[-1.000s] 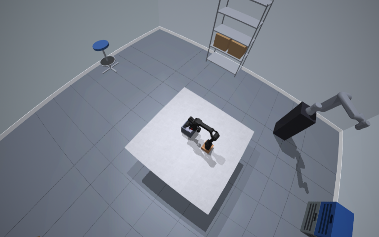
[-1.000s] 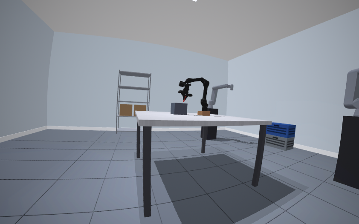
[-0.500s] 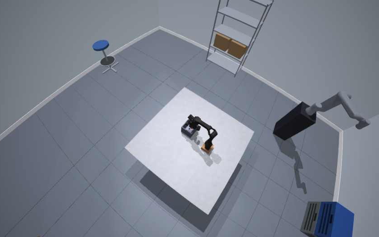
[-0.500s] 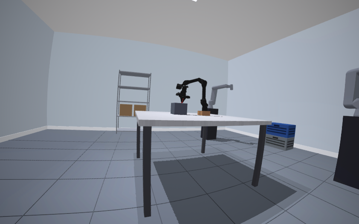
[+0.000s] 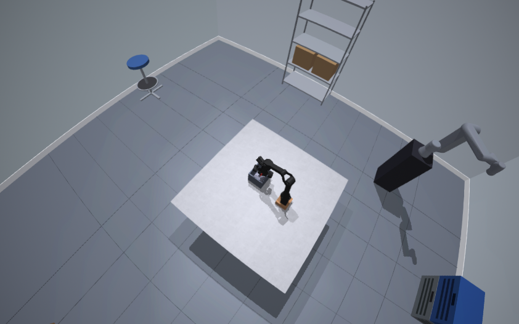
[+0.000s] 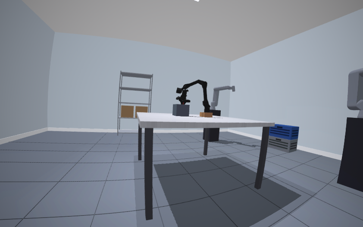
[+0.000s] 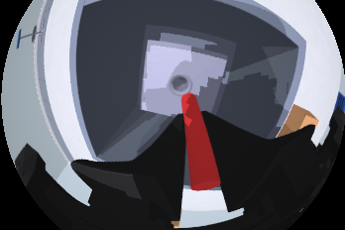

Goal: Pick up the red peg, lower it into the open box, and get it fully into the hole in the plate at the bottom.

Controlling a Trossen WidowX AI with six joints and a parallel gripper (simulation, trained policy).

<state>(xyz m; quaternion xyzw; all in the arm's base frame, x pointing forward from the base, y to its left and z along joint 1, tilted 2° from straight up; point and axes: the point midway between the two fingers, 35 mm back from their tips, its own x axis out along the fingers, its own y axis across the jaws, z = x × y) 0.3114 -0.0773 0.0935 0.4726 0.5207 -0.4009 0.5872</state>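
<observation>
Right now the red peg is 2 cm above my gripper tip. From my gripper tip the other things lie so: grey plate: 7 cm below, 2 cm ahead, 1 cm to the right.
</observation>
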